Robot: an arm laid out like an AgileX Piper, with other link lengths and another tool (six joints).
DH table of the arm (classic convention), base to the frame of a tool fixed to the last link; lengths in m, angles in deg. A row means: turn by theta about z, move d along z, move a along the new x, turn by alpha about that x. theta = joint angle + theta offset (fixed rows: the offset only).
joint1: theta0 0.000; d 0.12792; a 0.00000; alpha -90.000
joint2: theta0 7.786; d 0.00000; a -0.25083; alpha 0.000
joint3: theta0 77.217; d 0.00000; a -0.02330; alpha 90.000
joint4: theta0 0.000; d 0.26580; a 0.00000; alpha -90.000
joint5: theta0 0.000; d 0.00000; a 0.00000; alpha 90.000
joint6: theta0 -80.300; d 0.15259; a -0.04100; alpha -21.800
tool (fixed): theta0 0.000; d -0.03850; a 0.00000; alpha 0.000
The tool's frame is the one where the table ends.
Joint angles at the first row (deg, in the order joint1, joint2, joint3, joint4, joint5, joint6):
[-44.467, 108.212, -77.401, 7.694, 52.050, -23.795]
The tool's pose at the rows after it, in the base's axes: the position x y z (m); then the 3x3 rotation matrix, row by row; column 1 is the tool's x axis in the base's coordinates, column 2 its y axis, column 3 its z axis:
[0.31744 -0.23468 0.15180], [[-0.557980 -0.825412 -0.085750], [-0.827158 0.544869 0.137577], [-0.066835 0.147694 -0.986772]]
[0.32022 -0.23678 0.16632], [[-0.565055 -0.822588 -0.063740], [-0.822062 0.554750 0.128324], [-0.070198 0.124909 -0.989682]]
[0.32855 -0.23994 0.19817], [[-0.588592 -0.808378 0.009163], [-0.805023 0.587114 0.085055], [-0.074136 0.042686 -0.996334]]
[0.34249 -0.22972 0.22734], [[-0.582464 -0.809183 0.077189], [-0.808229 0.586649 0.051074], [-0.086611 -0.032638 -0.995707]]
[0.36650 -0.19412 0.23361], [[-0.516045 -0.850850 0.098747], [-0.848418 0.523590 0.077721], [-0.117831 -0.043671 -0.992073]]
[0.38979 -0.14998 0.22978], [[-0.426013 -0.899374 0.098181], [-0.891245 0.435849 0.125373], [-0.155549 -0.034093 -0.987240]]
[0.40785 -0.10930 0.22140], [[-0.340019 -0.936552 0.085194], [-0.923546 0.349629 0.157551], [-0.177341 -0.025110 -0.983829]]
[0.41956 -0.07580 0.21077], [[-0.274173 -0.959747 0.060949], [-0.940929 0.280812 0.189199], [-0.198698 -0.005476 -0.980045]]
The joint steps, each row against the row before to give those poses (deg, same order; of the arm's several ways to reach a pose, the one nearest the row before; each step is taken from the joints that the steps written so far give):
[-0.001, 0.000, -0.147, 0.000, 0.095, -0.001]
[0.000, -0.903, -1.758, 0.212, 1.337, 0.690]
[0.511, -2.187, -3.118, 0.222, 0.379, 2.613]
[2.382, -1.935, -2.686, 0.364, 0.135, 2.435]
[5.735, -0.124, -0.699, 1.418, 0.199, 1.157]
[6.525, 0.861, -0.001, 2.114, -0.200, 0.207]
[5.927, 1.452, 0.002, 1.319, -0.891, -0.001]
[4.641, 1.694, 0.001, 1.268, -0.530, 0.000]

